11 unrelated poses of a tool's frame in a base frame.
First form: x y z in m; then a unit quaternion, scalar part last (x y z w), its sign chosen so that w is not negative.
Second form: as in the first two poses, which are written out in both.
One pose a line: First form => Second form
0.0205 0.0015 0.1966 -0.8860 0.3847 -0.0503 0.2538 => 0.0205 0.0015 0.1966 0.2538 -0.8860 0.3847 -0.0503
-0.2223 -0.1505 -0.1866 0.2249 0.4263 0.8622 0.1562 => -0.2223 -0.1505 -0.1866 0.1562 0.2249 0.4263 0.8622
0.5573 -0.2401 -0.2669 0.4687 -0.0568 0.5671 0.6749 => 0.5573 -0.2401 -0.2669 0.6749 0.4687 -0.0568 0.5671
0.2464 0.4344 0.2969 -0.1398 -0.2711 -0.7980 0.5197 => 0.2464 0.4344 0.2969 0.5197 -0.1398 -0.2711 -0.7980
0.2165 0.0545 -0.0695 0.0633 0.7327 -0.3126 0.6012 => 0.2165 0.0545 -0.0695 0.6012 0.0633 0.7327 -0.3126
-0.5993 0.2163 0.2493 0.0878 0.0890 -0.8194 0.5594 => -0.5993 0.2163 0.2493 0.5594 0.0878 0.0890 -0.8194
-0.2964 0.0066 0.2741 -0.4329 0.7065 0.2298 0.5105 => -0.2964 0.0066 0.2741 0.5105 -0.4329 0.7065 0.2298
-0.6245 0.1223 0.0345 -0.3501 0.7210 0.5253 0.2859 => -0.6245 0.1223 0.0345 0.2859 -0.3501 0.7210 0.5253
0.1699 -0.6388 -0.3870 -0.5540 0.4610 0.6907 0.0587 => 0.1699 -0.6388 -0.3870 0.0587 -0.5540 0.4610 0.6907
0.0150 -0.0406 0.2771 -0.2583 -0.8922 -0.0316 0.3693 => 0.0150 -0.0406 0.2771 0.3693 -0.2583 -0.8922 -0.0316
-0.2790 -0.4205 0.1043 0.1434 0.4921 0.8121 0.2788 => -0.2790 -0.4205 0.1043 0.2788 0.1434 0.4921 0.8121
